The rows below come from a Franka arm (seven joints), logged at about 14 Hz.
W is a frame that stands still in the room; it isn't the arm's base.
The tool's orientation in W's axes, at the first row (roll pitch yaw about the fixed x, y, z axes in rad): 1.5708, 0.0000, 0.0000
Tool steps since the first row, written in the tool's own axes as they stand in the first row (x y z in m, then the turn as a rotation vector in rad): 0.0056, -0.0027, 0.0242, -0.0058, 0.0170, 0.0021; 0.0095, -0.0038, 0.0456, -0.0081, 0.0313, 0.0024; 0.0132, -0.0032, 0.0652, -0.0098, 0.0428, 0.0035; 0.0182, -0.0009, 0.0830, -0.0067, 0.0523, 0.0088; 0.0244, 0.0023, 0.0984, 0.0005, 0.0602, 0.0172; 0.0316, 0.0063, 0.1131, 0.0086, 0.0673, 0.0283; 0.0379, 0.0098, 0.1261, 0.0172, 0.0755, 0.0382; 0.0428, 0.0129, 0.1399, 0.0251, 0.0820, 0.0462; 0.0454, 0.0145, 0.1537, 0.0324, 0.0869, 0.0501; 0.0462, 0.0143, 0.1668, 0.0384, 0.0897, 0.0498; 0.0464, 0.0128, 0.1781, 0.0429, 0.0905, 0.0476; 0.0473, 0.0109, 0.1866, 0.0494, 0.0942, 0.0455; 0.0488, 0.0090, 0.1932, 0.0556, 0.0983, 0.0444
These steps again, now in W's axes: 0.0056, -0.0242, -0.0027, -0.0058, -0.0021, 0.0170; 0.0095, -0.0456, -0.0038, -0.0081, -0.0024, 0.0313; 0.0132, -0.0652, -0.0032, -0.0098, -0.0035, 0.0428; 0.0182, -0.0830, -0.0009, -0.0067, -0.0088, 0.0523; 0.0244, -0.0984, 0.0023, 0.0005, -0.0172, 0.0602; 0.0316, -0.1131, 0.0063, 0.0086, -0.0283, 0.0673; 0.0379, -0.1261, 0.0098, 0.0172, -0.0382, 0.0755; 0.0428, -0.1399, 0.0129, 0.0251, -0.0462, 0.0820; 0.0454, -0.1537, 0.0145, 0.0324, -0.0501, 0.0869; 0.0462, -0.1668, 0.0143, 0.0384, -0.0498, 0.0897; 0.0464, -0.1781, 0.0128, 0.0429, -0.0476, 0.0905; 0.0473, -0.1866, 0.0109, 0.0494, -0.0455, 0.0942; 0.0488, -0.1932, 0.0090, 0.0556, -0.0444, 0.0983
